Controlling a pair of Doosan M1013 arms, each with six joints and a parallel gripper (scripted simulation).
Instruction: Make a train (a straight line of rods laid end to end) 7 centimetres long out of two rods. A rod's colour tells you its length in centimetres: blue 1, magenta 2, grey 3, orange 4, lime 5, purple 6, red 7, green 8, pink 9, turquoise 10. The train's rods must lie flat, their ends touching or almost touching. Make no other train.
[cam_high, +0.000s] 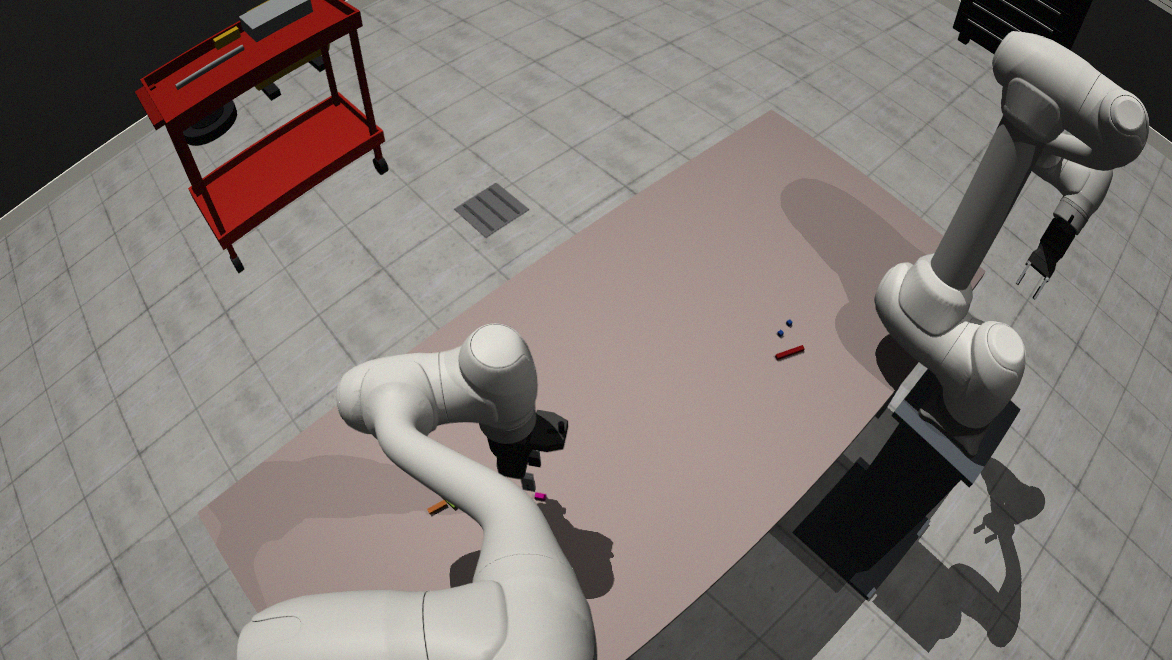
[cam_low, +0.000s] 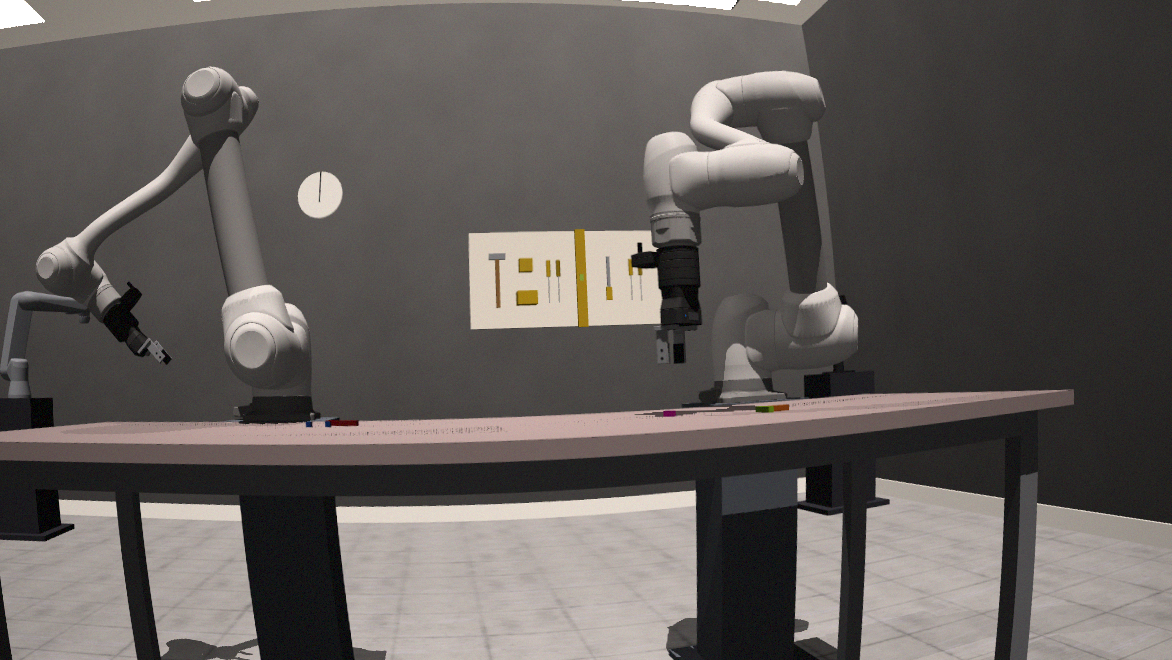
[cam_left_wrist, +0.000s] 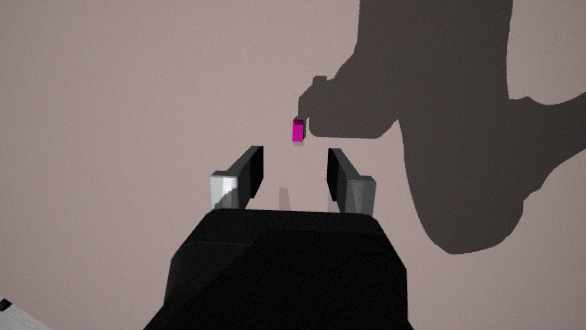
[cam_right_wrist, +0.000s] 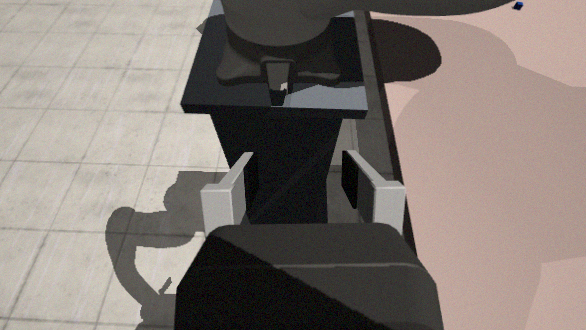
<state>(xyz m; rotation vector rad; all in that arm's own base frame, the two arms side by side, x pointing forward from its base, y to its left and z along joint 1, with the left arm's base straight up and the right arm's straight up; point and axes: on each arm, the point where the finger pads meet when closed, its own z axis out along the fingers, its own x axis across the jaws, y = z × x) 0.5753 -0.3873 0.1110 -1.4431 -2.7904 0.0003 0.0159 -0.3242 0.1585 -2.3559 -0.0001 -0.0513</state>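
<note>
The lime rod is 110 mm ahead of my left hand, 130 mm to the left of it and 110 mm below it. Also, from my left hand: red rod (160 mm behind, 590 mm to the right, 110 mm below); then orange rod (110 mm ahead, 150 mm to the left, 110 mm below); then magenta rod (10 mm behind, 10 mm to the right, 110 mm below).
</note>
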